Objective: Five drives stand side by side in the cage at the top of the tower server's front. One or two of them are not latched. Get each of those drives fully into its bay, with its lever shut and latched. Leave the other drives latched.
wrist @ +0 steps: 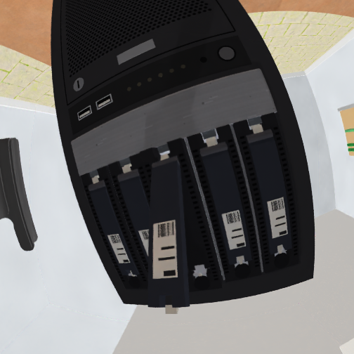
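Observation:
Five dark drives stand side by side in the cage of the black tower server. The middle drive's lever (pixel 167 200) stands out from the front, its lower end tipped away from the cage and its tab free; the catch (pixel 200 272) shows uncovered beside it. The drives at far left (pixel 106 210), second from right (pixel 222 185) and far right (pixel 267 175) look flush with levers shut. The second drive from left (pixel 134 195) looks flush too, but its lower part is hidden. My gripper is wide open and empty; one finger (pixel 19 200) shows at the left edge, apart from the server; the other is out of view.
Above the cage are a plain grey panel (pixel 175 117), two USB ports (pixel 104 102), a round button (pixel 226 53) and a perforated front. The cage's dark side walls border the outer drives. A tan object with green lines (pixel 348 132) shows at the right edge.

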